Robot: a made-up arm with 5 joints.
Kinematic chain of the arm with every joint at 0, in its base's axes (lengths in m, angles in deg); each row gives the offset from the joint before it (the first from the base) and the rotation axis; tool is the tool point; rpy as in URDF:
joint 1: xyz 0.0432 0 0.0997 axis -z
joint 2: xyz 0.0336 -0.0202 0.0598 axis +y
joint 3: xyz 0.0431 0 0.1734 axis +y
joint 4: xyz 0.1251 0 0.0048 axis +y
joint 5: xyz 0.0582 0.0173 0 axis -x
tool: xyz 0 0 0 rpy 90 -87.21 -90
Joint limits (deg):
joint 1: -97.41..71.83
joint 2: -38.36..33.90
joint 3: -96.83..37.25
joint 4: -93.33..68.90
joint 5: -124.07..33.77
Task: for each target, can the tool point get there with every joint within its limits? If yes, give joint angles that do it. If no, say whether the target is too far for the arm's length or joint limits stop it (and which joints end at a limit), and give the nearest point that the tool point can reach.
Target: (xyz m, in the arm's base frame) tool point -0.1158 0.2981 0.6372
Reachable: no: too far | nearest point 0.0180 0.2165 0.4711 | short by 0.228 m
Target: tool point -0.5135 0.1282 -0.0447
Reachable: no: too far | nearest point 0.0193 0.2063 0.1044 | short by 0.559 m
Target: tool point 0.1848 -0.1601 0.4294
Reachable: yes | joints 47.74 4.82 -22.59 -67.36 -55.34
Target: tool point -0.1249 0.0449 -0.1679
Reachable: no: joint limits stop it (at a limit: joint 1, joint 2, joint 3) | nearest point 0.0219 0.1865 0.1092 | short by 0.344 m
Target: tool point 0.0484 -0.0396 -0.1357
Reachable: no: joint limits stop it (at a limit: joint 1, joint 2, joint 3) | nearest point 0.0972 -0.1738 0.1121 | short by 0.286 m
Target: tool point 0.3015 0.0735 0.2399
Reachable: yes | joints -16.51 10.35 24.93 -21.26 -54.73
